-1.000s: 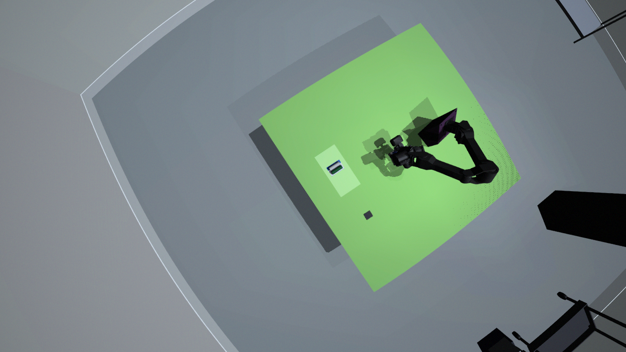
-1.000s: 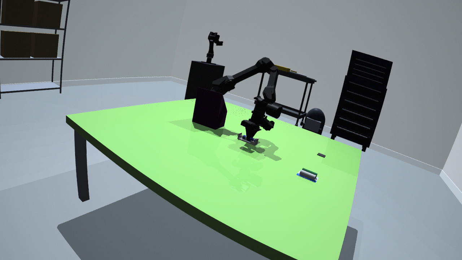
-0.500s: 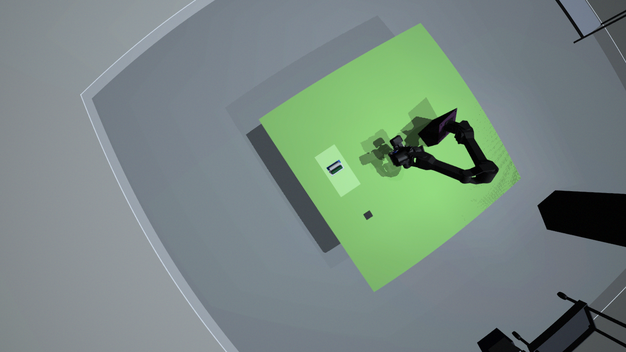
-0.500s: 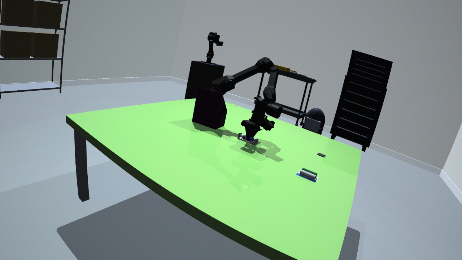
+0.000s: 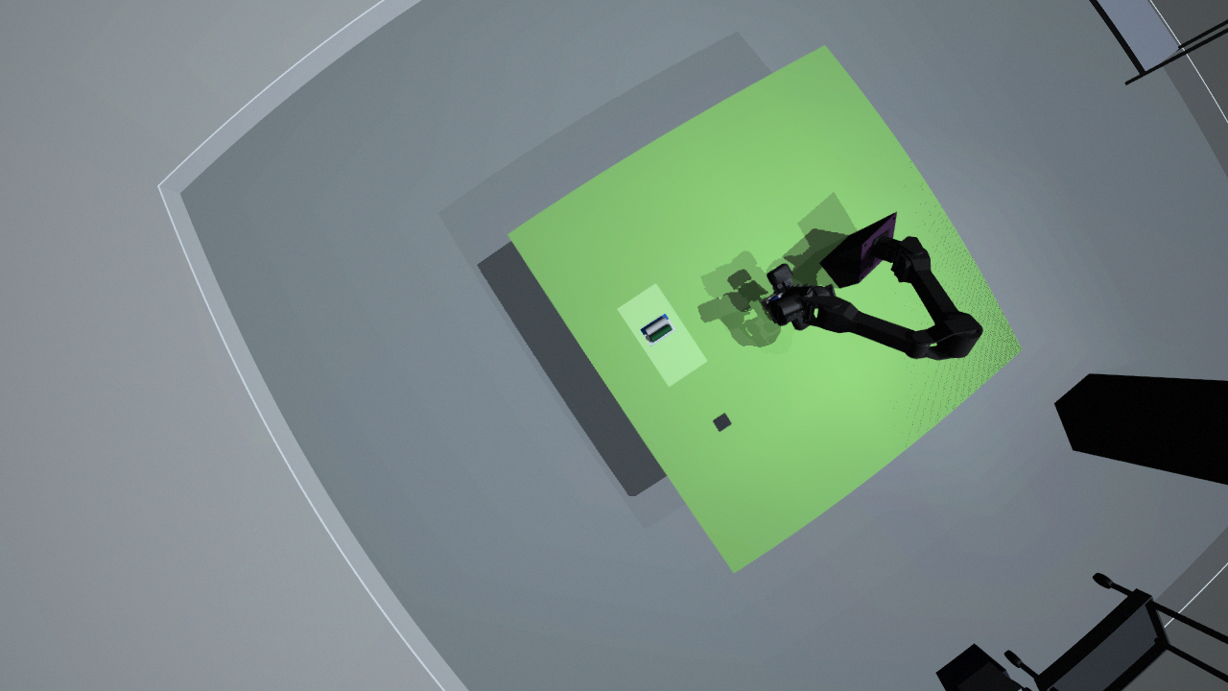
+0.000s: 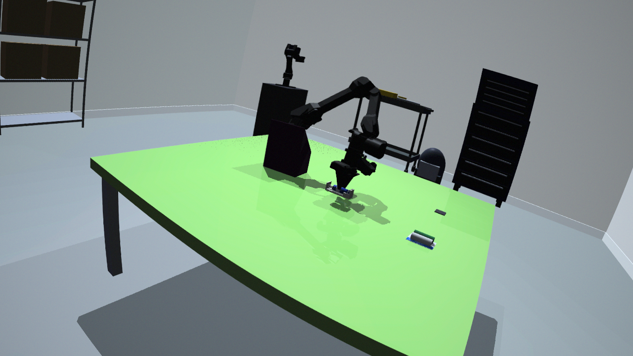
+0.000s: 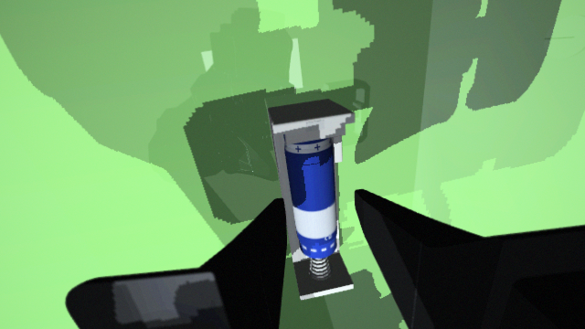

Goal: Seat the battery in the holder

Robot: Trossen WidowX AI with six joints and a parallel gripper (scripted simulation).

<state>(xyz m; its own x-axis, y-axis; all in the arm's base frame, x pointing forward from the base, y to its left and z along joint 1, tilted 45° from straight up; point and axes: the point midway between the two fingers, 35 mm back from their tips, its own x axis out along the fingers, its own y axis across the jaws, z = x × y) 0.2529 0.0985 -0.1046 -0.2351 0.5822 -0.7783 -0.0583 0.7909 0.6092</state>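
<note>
The battery is right at my gripper tip. Round my gripper tip: dark square: 340 mm ahead, 240 mm to the left, 20 mm below.
</note>
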